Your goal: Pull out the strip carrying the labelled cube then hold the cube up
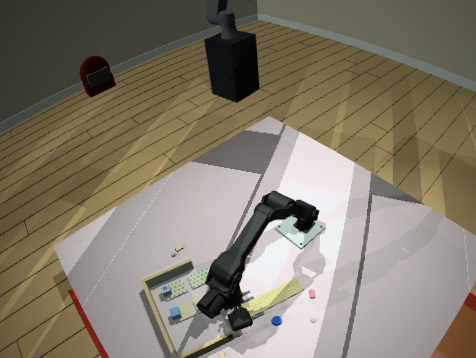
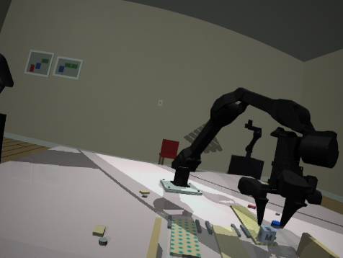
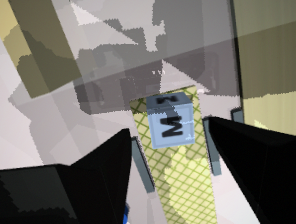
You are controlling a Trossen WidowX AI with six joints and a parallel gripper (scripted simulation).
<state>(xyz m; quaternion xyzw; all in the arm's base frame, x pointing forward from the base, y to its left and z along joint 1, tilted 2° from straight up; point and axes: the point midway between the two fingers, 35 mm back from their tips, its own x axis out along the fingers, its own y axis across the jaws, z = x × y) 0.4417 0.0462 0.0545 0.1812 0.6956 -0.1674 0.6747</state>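
Now: gripper tip 70 mm past the blue disc, 110 mm to the right of it and 40 mm above it.
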